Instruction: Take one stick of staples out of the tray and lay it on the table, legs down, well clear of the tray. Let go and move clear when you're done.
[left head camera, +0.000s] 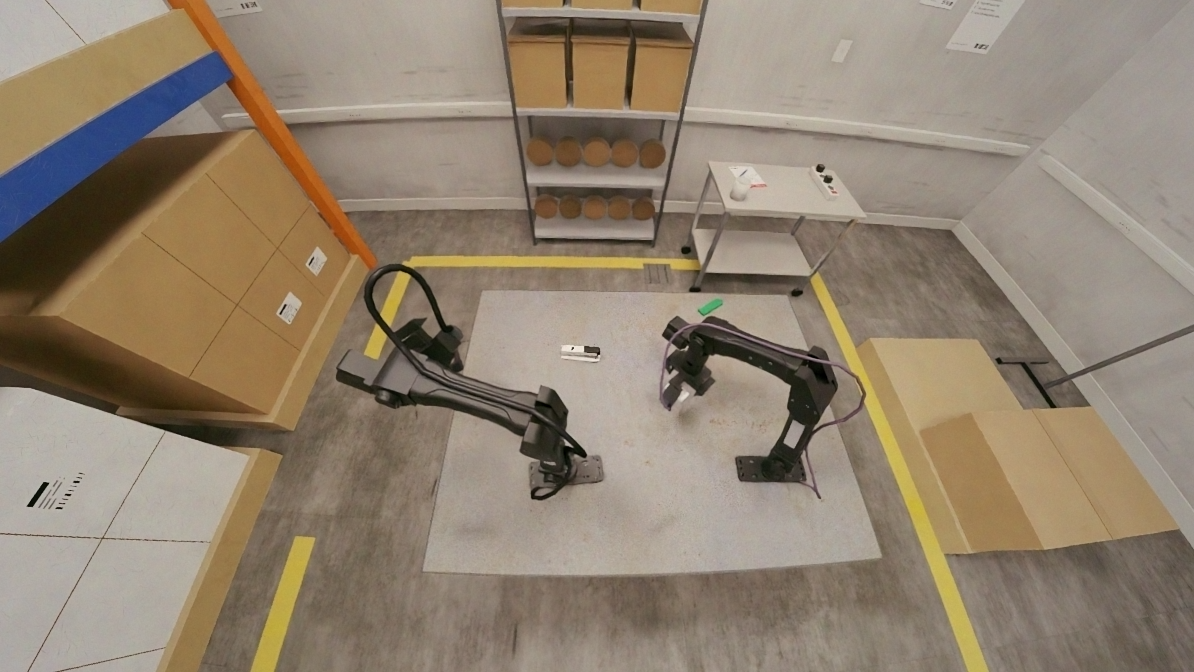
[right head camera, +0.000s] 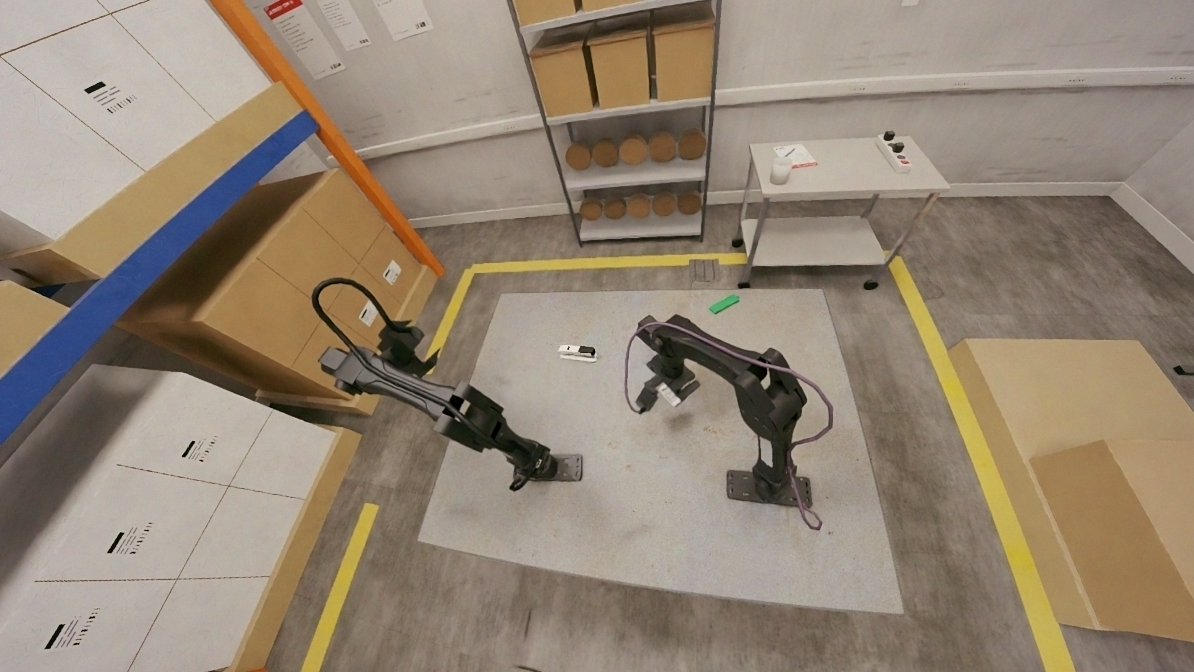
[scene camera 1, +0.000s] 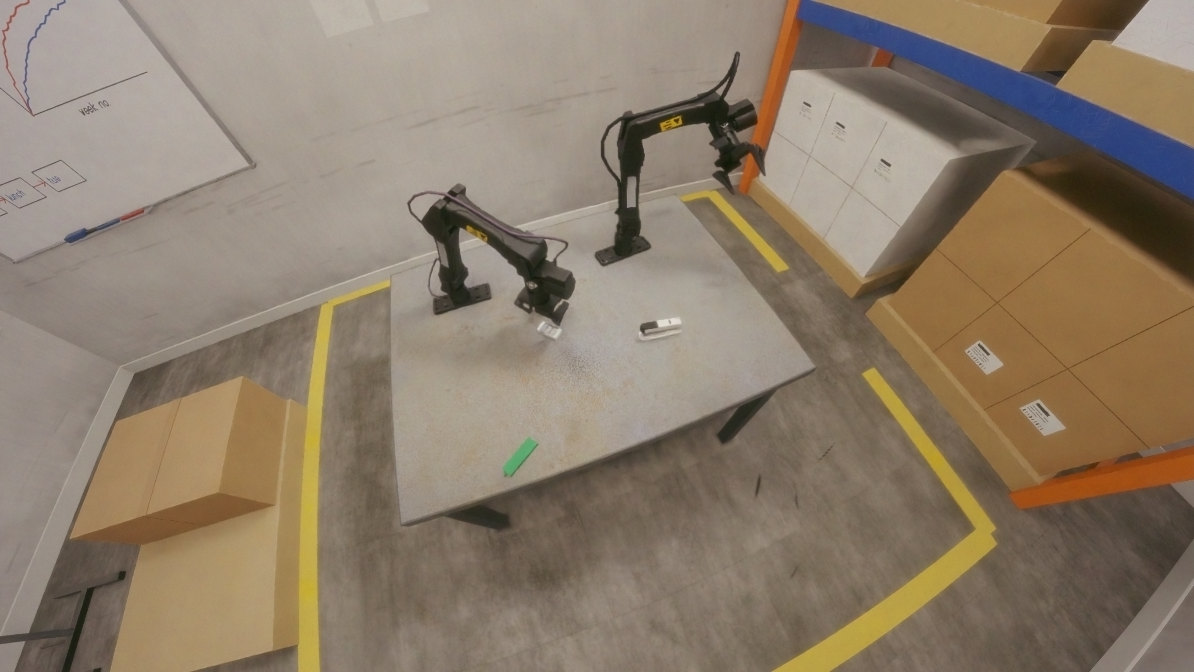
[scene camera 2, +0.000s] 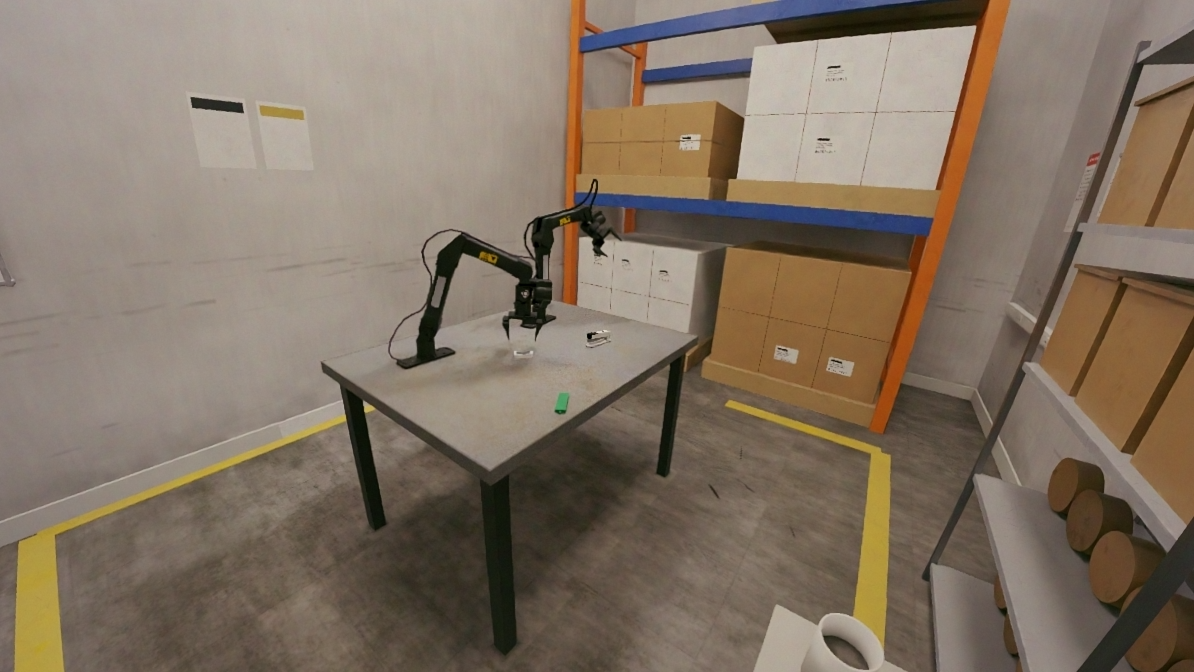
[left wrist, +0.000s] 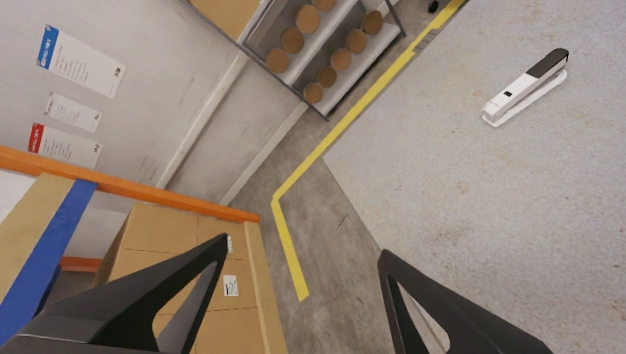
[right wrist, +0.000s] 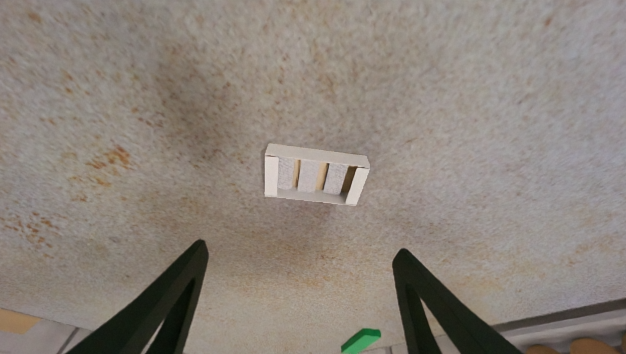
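Where they show: left gripper, between the fingertips: (right head camera: 425, 335) (scene camera 1: 748, 185) (scene camera 2: 615, 249) (left wrist: 305, 249); right gripper, between the fingertips: (left head camera: 682, 383) (right head camera: 672, 386) (scene camera 1: 544, 318) (scene camera 2: 522, 339) (right wrist: 305, 250); left arm's base, origin of its link: (left head camera: 565, 472) (right head camera: 547, 467) (scene camera 1: 623, 251); right arm's base, origin of its link: (left head camera: 770, 469) (right head camera: 767, 488) (scene camera 1: 462, 299) (scene camera 2: 427, 358).
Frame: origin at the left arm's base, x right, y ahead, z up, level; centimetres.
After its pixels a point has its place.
A small white tray (right wrist: 316, 154) (scene camera 1: 548, 331) (scene camera 2: 523, 353) @[x 35.5, y 19.4, z 0.8 cm] stands on the table (scene camera 1: 467, 400) @[x 65.9, y 30.4, z 0.0 cm]. In the right wrist view three grey staple sticks (right wrist: 310, 176) @[x 36.6, y 19.9, z 0.6 cm] lie side by side in it, with a gap at the right end. My right gripper (right wrist: 305, 250) @[x 36.7, y 19.8, z 6.7 cm] (scene camera 2: 521, 338) @[x 36.7, y 19.8, z 6.7 cm] is open and empty, pointing down above the tray; in both head views its arm partly covers the tray (right head camera: 669, 394) @[x 35.9, y 20.3, z 0.1 cm]. My left gripper (left wrist: 305, 249) @[x -24.3, y 25.4, z 34.5 cm] (scene camera 1: 743, 178) @[x -24.3, y 25.4, z 34.5 cm] (scene camera 2: 610, 247) @[x -24.3, y 25.4, z 34.5 cm] is open and empty, held high beyond the table's side, far from the tray.
A white and black stapler (left head camera: 579, 353) @[x 7.1, y 34.9, z 3.8 cm] (right head camera: 577, 353) @[x 7.9, y 34.7, z 3.9 cm] (scene camera 1: 660, 328) @[x 8.4, y 37.0, z 4.1 cm] (left wrist: 525, 87) @[x 6.7, y 35.2, z 4.8 cm] stands to the left of the tray in the head views. A green block (left head camera: 710, 306) @[x 57.3, y 51.4, z 1.0 cm] (right head camera: 724, 303) @[x 57.6, y 51.5, z 1.0 cm] (scene camera 1: 520, 457) @[x 57.6, y 52.1, z 1.0 cm] (scene camera 2: 562, 403) @[x 58.8, y 52.5, z 1.0 cm] (right wrist: 361, 340) @[x 55.7, y 49.6, z 1.0 cm] lies near the table's far edge in the head views.
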